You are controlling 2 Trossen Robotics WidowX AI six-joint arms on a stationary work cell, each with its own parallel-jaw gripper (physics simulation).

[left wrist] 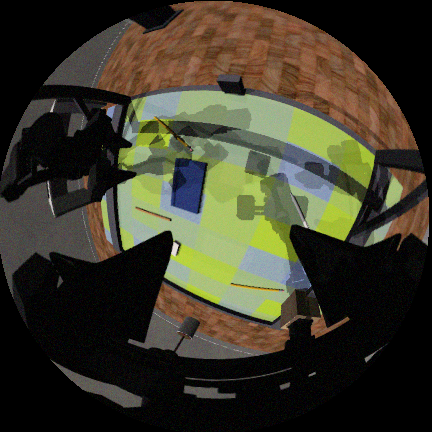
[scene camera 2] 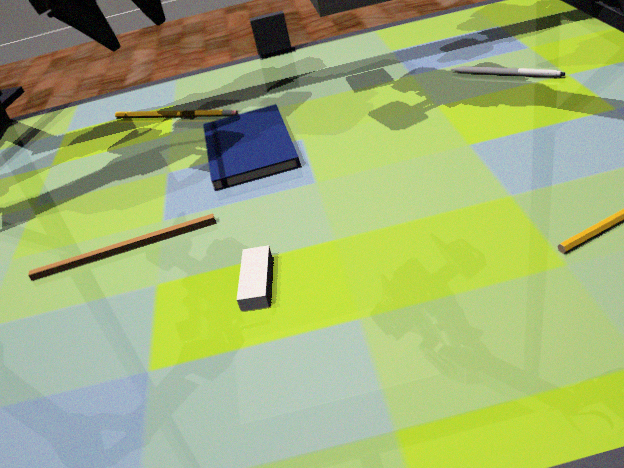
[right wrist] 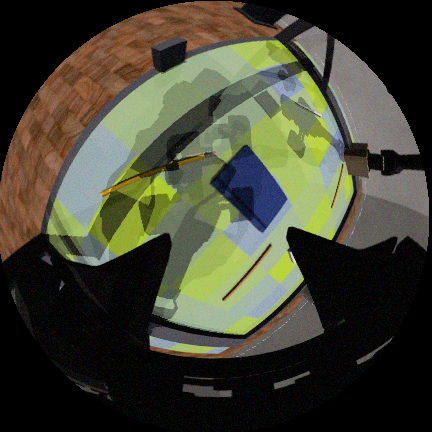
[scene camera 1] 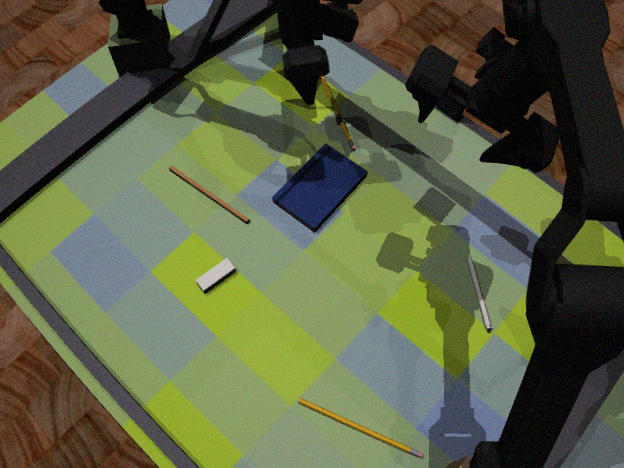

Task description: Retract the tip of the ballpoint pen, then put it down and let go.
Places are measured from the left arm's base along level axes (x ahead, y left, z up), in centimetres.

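Pixels of known places: left gripper, between the fingertips: [left wrist: 233, 233] [scene camera 1: 451, 139]; right gripper, between the fingertips: [left wrist: 132, 158] [scene camera 2: 138, 37] [right wrist: 230, 236] [scene camera 1: 307, 89]; left arm's base, origin of its link: [left wrist: 299, 323] [right wrist: 368, 160]; right arm's base, origin of its link: [scene camera 1: 135, 24].
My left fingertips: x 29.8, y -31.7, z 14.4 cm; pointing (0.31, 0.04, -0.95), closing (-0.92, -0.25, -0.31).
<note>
Ahead of a thing's pixels: the offset from my left fingertips to its top centre.
The ballpoint pen {dx -13.4, dy +2.8, dz -23.9 cm} [scene camera 1: 478, 291] [scene camera 2: 509, 72] [left wrist: 299, 209] [right wrist: 308, 109] lies flat on the checkered table, with a grey tapered end and a white end with a small dark button. Whether its tip is out is too small to tell. My left gripper [scene camera 1: 451, 141] [left wrist: 233, 233] is open and empty, high above the table; in the left wrist view one finger reaches close to the pen's white end in the picture. My right gripper [scene camera 2: 139, 36] [right wrist: 230, 236] is open and empty, raised above the table, far from the pen.
A blue book {dx +17.4, dy +4.2, dz -23.7 cm} [scene camera 1: 321, 187] [scene camera 2: 253, 146] lies near the table's middle. A yellow pencil {dx +25.8, dy -10.3, dz -24.2 cm} [scene camera 1: 337, 111], another yellow pencil {dx -11.9, dy +30.7, dz -24.2 cm} [scene camera 1: 360, 428], a brown stick {dx +30.8, dy +17.2, dz -24.2 cm} [scene camera 1: 209, 194] and a white eraser {dx +19.4, dy +27.0, dz -23.7 cm} [scene camera 1: 215, 274] [scene camera 2: 254, 274] lie around it. Dark frame bars run along the table's edges.
</note>
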